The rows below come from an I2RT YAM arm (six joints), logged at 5 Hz.
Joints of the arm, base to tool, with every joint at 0 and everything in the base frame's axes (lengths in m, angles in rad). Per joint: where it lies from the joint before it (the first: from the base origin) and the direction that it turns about. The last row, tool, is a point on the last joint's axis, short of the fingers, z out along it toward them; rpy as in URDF.
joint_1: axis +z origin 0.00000 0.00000 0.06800
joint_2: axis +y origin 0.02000 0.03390 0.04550
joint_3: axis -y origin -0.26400 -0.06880 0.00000
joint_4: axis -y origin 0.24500 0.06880 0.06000
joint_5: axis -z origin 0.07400 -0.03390 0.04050
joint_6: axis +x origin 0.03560 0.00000 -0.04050
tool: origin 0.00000 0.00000 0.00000 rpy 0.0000 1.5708 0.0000
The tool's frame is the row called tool.
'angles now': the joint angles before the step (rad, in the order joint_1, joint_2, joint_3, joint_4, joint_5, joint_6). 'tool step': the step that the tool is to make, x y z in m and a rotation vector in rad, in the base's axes. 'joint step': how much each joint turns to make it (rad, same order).
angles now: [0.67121, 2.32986, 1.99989, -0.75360, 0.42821, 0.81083]
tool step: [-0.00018, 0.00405, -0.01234, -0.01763, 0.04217, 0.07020]
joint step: [0.00381, 0.02478, -0.00005, 0.00384, -0.04159, -0.05799]
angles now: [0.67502, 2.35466, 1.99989, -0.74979, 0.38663, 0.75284]
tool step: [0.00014, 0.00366, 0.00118, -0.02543, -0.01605, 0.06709]
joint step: [0.00533, 0.00001, 0.00002, 0.02440, -0.00191, -0.07401]
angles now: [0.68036, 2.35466, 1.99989, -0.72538, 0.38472, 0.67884]
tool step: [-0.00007, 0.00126, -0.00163, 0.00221, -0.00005, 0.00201]
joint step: [0.00191, 0.00380, -0.00004, 0.00498, -0.00153, 0.00077]
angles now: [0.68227, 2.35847, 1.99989, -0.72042, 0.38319, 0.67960]
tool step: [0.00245, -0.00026, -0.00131, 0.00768, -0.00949, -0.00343]
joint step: [-0.00343, 0.00419, -0.00040, 0.01680, 0.00000, 0.00000]
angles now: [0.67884, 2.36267, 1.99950, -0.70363, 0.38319, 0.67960]
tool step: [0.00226, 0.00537, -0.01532, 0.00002, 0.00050, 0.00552]
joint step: [0.00534, 0.03471, 0.00002, 0.03431, -0.00038, 0.00000]
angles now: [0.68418, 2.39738, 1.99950, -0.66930, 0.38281, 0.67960]
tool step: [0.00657, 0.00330, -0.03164, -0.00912, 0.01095, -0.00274]
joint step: [-0.00306, 0.06905, -0.00002, 0.05496, 0.00000, -0.00039]
